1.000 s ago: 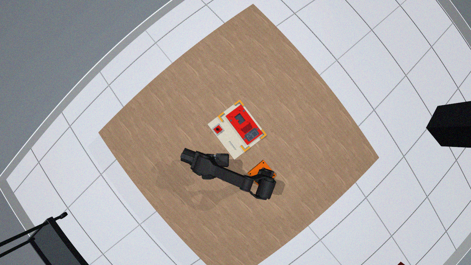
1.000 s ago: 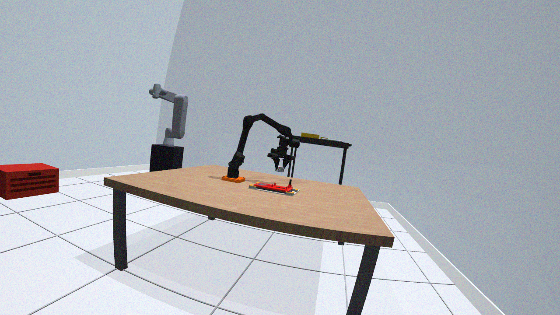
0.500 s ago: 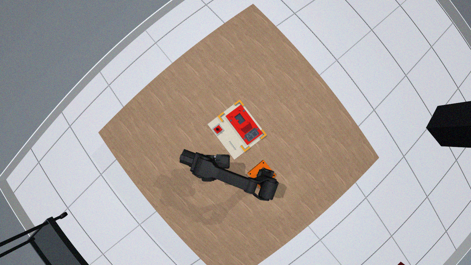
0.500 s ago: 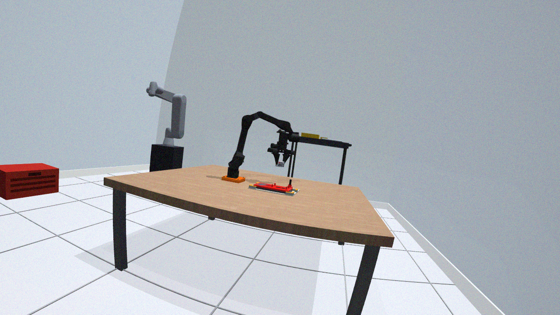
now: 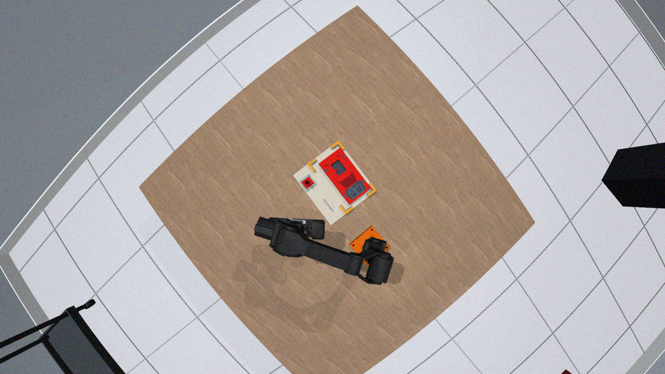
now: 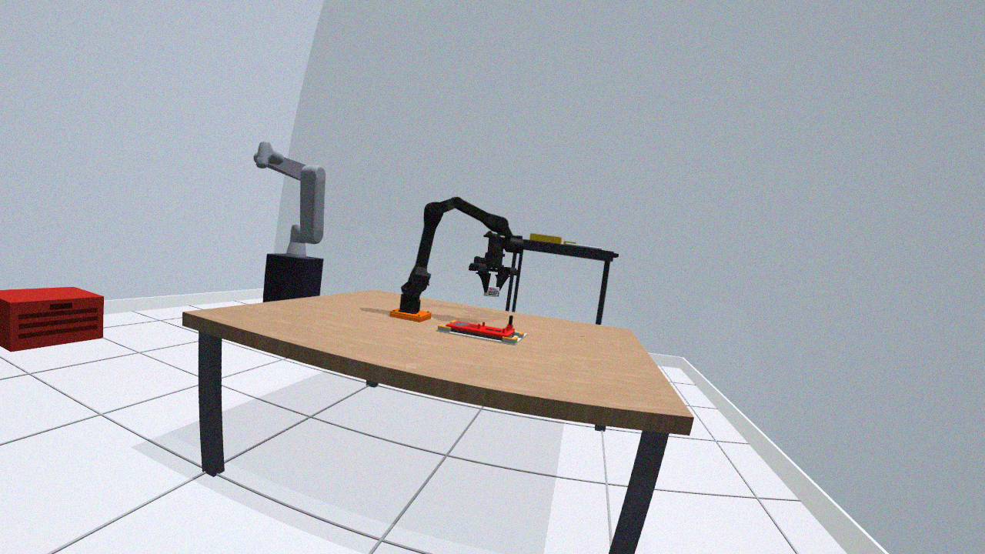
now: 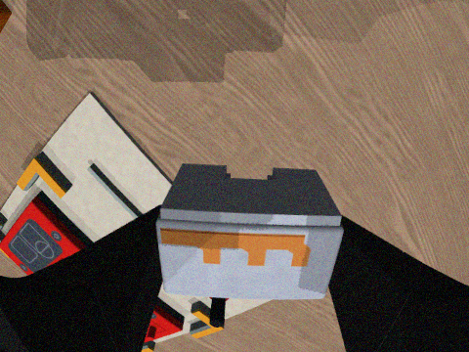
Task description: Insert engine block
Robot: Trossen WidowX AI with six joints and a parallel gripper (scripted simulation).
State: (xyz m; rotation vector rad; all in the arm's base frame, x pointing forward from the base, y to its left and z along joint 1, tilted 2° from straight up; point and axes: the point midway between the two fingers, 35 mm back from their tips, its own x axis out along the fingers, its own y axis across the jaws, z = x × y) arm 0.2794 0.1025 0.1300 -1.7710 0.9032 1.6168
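My gripper tip is right at the engine block. Round my gripper tip: small stand: 13 cm to the right, 8 cm below, 8 cm ahead.
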